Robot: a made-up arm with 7 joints. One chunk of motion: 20 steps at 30 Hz.
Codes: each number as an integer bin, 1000 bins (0 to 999) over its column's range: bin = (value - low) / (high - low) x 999, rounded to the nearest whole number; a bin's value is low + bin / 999 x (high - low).
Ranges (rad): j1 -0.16..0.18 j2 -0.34..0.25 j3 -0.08..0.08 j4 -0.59..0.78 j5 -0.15..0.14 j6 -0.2..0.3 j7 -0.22..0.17
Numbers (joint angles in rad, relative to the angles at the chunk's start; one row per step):
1: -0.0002 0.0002 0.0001 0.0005 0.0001 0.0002 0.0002
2: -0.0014 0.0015 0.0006 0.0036 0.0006 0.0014 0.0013
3: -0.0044 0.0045 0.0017 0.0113 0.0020 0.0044 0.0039
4: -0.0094 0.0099 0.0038 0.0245 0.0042 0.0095 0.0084
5: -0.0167 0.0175 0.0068 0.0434 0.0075 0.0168 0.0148
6: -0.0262 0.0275 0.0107 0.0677 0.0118 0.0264 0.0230
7: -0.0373 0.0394 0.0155 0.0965 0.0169 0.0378 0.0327
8: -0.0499 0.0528 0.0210 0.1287 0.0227 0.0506 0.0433
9: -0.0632 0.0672 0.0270 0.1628 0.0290 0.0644 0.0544
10: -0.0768 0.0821 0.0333 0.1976 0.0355 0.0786 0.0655
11: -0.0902 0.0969 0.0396 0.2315 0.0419 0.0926 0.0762
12: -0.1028 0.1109 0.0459 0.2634 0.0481 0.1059 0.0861
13: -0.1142 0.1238 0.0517 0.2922 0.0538 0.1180 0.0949
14: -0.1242 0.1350 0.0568 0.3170 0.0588 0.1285 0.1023
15: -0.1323 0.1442 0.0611 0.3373 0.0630 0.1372 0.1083
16: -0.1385 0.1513 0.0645 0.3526 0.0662 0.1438 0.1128
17: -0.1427 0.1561 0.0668 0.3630 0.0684 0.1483 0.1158
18: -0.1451 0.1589 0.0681 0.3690 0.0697 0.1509 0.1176
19: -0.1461 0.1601 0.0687 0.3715 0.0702 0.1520 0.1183
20: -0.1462 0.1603 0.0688 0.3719 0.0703 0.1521 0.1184
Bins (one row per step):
1: 470 576 500 431 517 400 564
2: 466 578 503 433 519 402 567
3: 457 583 510 438 524 408 574
4: 442 592 523 448 531 419 585
5: 421 605 542 462 543 433 601
6: 393 622 566 480 557 452 622
7: 361 642 596 501 575 475 647
8: 323 665 631 524 595 501 674
9: 284 689 668 549 617 528 703
10: 244 715 707 574 639 557 731
11: 205 740 747 599 661 585 759
12: 168 763 786 622 682 611 784
13: 135 785 822 643 702 635 807
14: 105 804 854 661 719 656 826
15: 81 820 881 676 734 674 841
16: 63 832 902 687 745 687 852
17: 51 840 917 695 752 696 860
18: 44 845 925 699 757 701 865
19: 41 847 928 701 759 703 867
20: 41 847 929 701 759 703 867

